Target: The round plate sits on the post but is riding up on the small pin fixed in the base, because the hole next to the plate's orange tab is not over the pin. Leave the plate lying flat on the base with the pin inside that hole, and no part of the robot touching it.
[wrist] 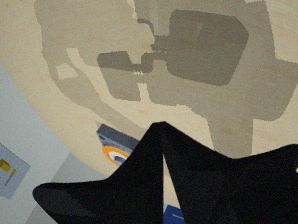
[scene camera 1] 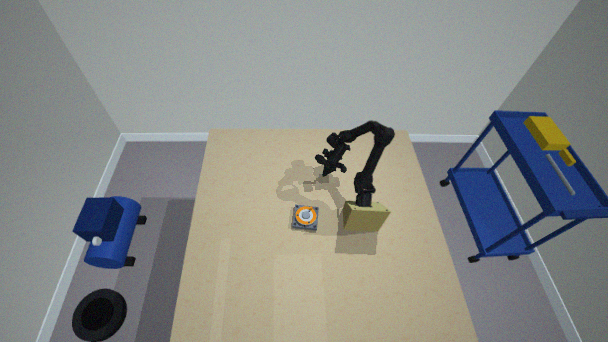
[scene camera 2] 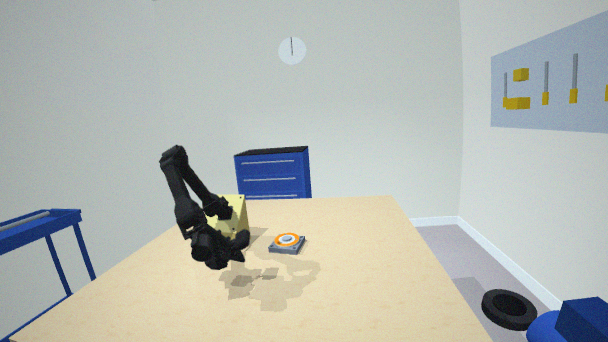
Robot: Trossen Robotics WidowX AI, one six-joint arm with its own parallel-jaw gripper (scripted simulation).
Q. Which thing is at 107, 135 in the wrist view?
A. A square grey base.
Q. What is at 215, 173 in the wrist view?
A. The gripper.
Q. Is the gripper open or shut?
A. Shut.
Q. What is the gripper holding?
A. Nothing.
